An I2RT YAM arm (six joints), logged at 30 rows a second.
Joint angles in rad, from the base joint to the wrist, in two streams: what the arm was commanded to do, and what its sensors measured. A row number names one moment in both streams.
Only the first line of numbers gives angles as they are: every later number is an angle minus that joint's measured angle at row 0.
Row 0, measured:
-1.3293, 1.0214, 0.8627, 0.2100, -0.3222, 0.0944
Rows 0 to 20, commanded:
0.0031, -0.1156, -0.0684, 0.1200, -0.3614, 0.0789
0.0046, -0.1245, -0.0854, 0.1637, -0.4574, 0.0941
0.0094, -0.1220, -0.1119, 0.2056, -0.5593, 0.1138
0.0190, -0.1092, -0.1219, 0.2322, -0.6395, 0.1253
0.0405, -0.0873, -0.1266, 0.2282, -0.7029, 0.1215
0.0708, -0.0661, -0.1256, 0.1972, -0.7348, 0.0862
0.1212, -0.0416, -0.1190, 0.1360, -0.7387, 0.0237
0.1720, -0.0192, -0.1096, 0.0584, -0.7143, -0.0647
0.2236, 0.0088, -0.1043, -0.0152, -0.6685, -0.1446
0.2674, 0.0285, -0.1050, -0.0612, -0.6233, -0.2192
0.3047, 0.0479, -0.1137, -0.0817, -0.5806, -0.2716
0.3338, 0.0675, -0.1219, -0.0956, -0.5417, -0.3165
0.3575, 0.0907, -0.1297, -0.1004, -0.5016, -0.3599
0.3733, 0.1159, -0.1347, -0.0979, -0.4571, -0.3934
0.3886, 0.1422, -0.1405, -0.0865, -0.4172, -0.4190
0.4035, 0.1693, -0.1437, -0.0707, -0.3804, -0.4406
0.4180, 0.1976, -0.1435, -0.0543, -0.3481, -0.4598
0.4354, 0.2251, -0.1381, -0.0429, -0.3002, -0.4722
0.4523, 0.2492, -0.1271, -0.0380, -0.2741, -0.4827
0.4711, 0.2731, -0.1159, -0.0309, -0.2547, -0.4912
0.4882, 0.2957, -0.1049, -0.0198, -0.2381, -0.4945
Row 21, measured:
0.4323, 0.2281, -0.1396, -0.0622, -0.3952, -0.3807
